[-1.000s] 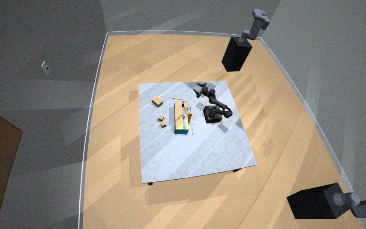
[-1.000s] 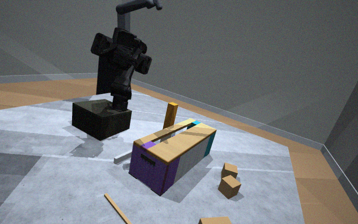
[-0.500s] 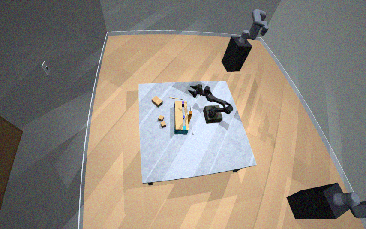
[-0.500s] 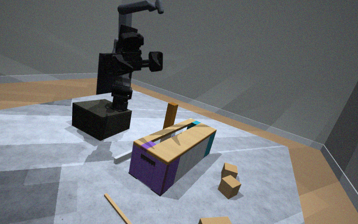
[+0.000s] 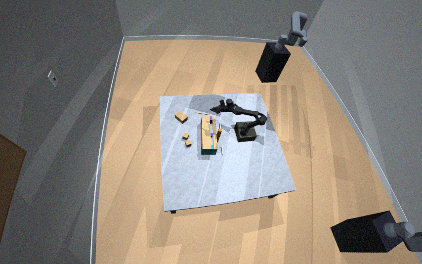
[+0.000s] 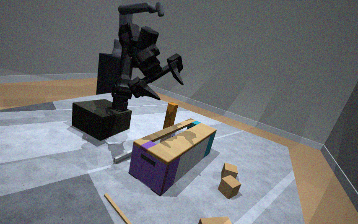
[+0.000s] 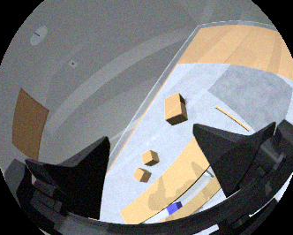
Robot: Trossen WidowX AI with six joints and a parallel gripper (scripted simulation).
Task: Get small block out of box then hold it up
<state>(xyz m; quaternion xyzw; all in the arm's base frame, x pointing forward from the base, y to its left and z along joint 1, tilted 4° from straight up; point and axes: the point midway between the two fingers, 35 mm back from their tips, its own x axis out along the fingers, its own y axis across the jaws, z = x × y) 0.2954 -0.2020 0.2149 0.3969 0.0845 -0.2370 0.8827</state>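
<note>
Right now the box is 25 cm below my gripper tip, 15 cm to the left of it and 1 cm behind it. Round my gripper tip: blue block: 23 cm below, 15 cm to the left, 1 cm ahead; then thin wooden stick: 31 cm below, 18 cm to the right, 1 cm ahead; then orange bar: 20 cm below, 19 cm to the left, 5 cm behind.
</note>
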